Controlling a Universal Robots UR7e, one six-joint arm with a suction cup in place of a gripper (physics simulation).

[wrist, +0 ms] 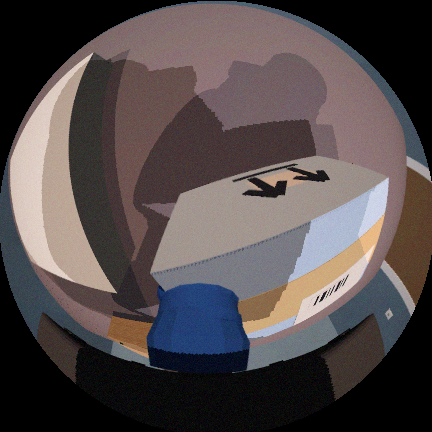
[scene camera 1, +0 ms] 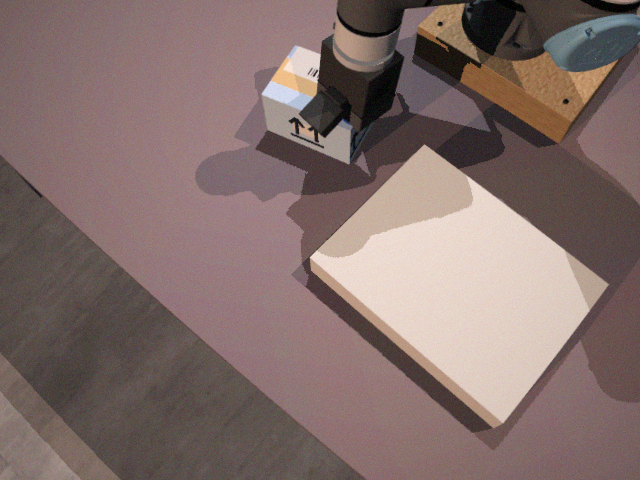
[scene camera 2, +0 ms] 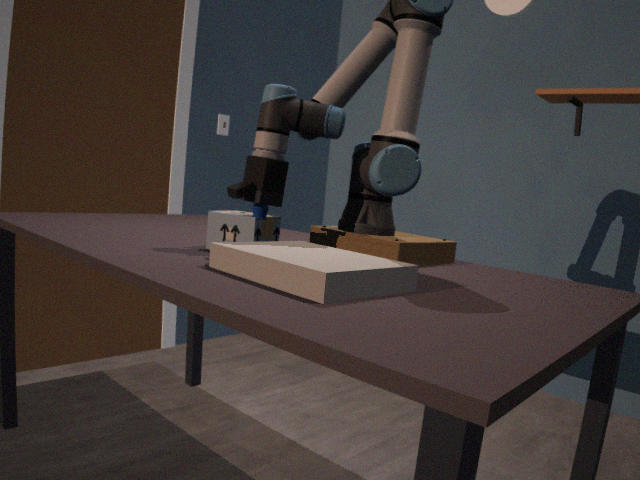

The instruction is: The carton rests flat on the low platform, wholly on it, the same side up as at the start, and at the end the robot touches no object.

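Pixels of known places: hand, its tool point: (wrist: 203, 274) (scene camera 2: 256, 223); arm's base, origin of its link: (scene camera 1: 507, 24) (scene camera 2: 366, 231).
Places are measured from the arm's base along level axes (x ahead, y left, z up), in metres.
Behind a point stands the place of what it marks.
The carton (scene camera 1: 279, 113) @[y -0.116, x 0.384, z -0.002 m] (scene camera 2: 217, 229) @[y -0.111, x 0.382, z -0.012 m] (wrist: 215, 225) @[y -0.031, x 0.353, z 0.011 m] stands upright on the table beside the platform, apart from it. Its sides are grey-white with black arrows pointing up, and its top has pale blue areas, an orange band and a barcode label. The low platform (scene camera 1: 454, 289) @[y 0.240, x 0.393, z -0.015 m] (scene camera 2: 279, 276) @[y 0.292, x 0.484, z -0.041 m] (wrist: 30, 175) is a cream slab lying flat on the table. My gripper's blue suction cup (scene camera 2: 260, 210) (wrist: 197, 320) is down on the carton's top, near one edge, with suction on it. The arm hides the cup and part of the carton's top in scene camera 1.
The robot's base stands on a wooden block (scene camera 1: 511, 98) @[y 0.089, x 0.089, z -0.031 m] (scene camera 2: 423, 250) @[y 0.172, x -0.034, z -0.024 m] behind the platform. The table (scene camera 1: 232, 289) @[y 0.026, x 0.599, z -0.063 m] (scene camera 2: 465, 335) @[y 0.607, x 0.405, z -0.063 m] has its edge on the far side of the platform from that block. A wall shelf (scene camera 2: 594, 95) hangs at the right.
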